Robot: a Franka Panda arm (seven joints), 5 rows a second.
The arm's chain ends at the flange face. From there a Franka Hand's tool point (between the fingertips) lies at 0.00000 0.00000 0.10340 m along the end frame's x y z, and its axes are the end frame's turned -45 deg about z.
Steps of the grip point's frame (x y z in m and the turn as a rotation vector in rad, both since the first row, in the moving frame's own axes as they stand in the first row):
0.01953, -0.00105, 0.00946, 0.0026, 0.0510, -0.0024
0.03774, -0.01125, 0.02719, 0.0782, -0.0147, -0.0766
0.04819, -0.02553, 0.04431, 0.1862, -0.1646, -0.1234
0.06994, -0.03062, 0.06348, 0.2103, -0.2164, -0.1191
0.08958, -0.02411, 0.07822, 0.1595, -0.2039, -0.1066
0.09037, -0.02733, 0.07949, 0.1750, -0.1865, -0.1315
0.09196, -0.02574, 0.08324, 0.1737, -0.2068, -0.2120
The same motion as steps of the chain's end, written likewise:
0.00953, -0.01063, 0.00959, 0.0379, 0.0342, -0.0024
0.02569, -0.03027, 0.02752, 0.0449, -0.0657, -0.0766
0.04144, -0.05214, 0.04748, 0.0153, -0.2481, -0.1234
0.05843, -0.07339, 0.06815, -0.0043, -0.3017, -0.1191
0.07235, -0.08500, 0.08166, -0.0314, -0.2570, -0.1066
0.07059, -0.08578, 0.08285, -0.0081, -0.2556, -0.1315
0.07385, -0.08852, 0.08697, -0.0234, -0.2691, -0.2120

